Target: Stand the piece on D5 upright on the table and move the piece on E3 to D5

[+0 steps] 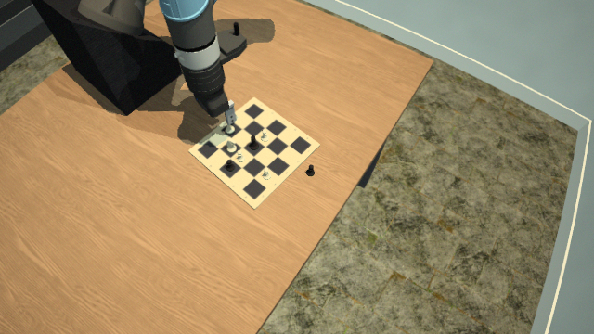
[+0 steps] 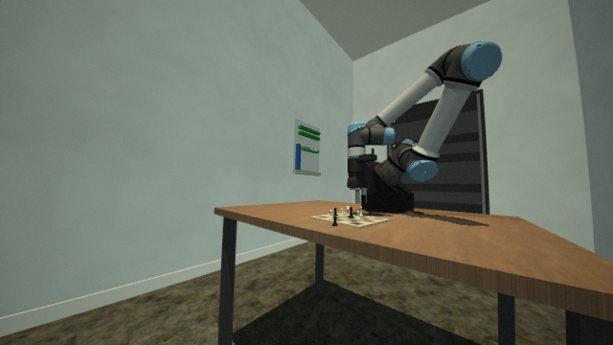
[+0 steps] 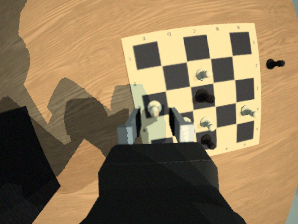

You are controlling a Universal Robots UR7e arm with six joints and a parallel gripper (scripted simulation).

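My gripper is now 8 cm short of the chessboard, 1 cm to the left of it and 7 cm above it.
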